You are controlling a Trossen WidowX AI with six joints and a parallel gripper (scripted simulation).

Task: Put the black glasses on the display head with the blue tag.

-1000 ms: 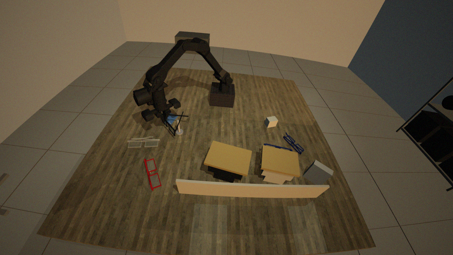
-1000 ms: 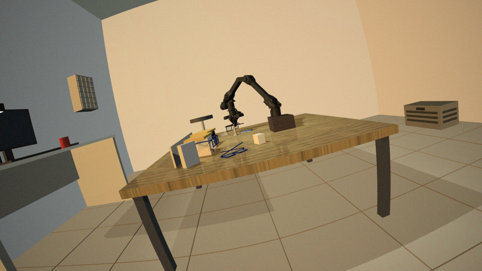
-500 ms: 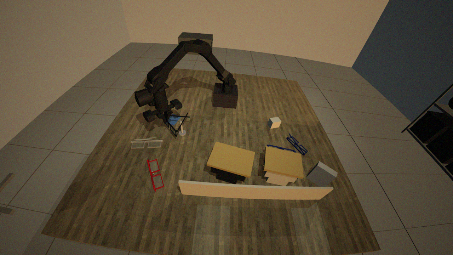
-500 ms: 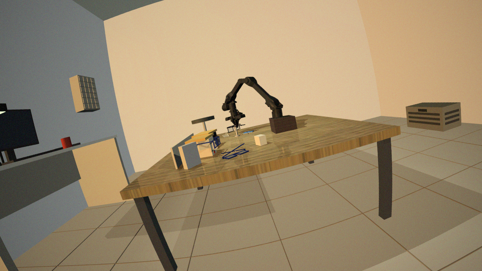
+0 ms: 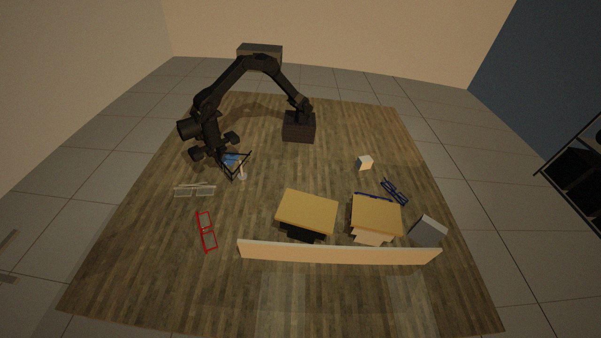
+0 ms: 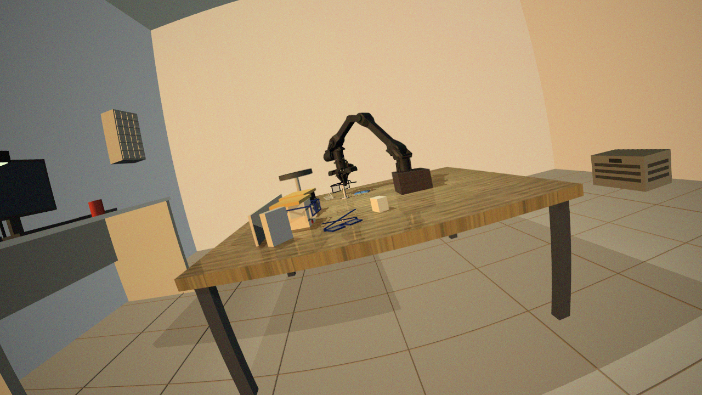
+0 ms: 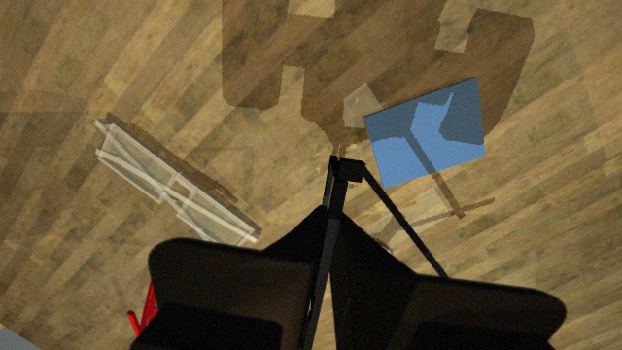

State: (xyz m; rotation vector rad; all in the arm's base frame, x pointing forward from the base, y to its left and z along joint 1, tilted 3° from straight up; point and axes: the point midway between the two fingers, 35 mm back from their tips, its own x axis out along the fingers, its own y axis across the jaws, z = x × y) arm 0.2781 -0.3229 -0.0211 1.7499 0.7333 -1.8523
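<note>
Now: gripper tip 20 mm short of the peg stand, 90 mm to the right of it and 30 mm above it. The rest, counted from my gripper tip: small cube: 90 mm behind, 620 mm to the left, 30 mm below; then blue block: 80 mm behind, 20 mm to the left, 50 mm below; then long tan board: 350 mm ahead, 450 mm to the left.
</note>
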